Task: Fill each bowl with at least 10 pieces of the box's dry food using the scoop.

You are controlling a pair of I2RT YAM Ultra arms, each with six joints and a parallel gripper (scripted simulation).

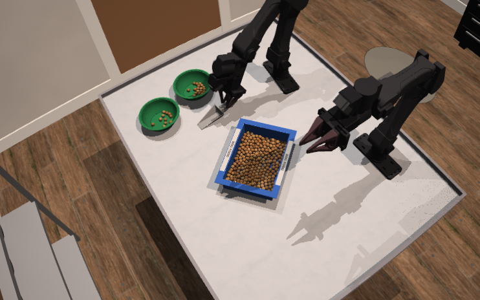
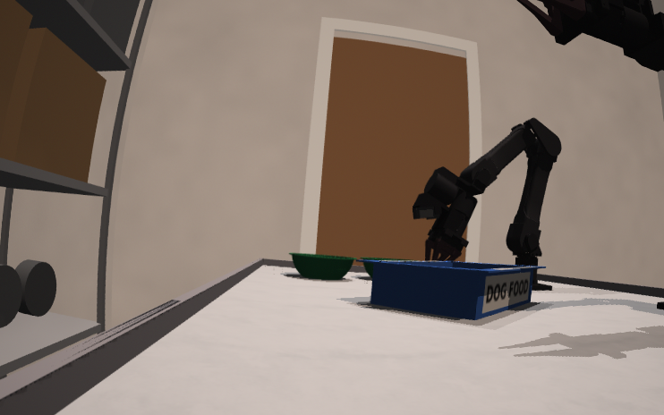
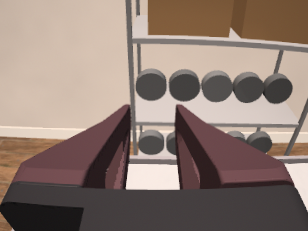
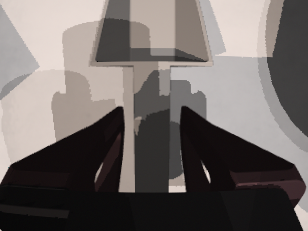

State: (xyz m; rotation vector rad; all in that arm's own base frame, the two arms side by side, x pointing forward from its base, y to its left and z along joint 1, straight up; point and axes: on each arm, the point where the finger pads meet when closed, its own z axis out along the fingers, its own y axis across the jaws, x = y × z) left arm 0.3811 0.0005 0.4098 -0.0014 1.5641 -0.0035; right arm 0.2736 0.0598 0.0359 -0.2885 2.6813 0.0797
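Right now my right hand is 40 mm short of the grey scoop and 20 mm above it.
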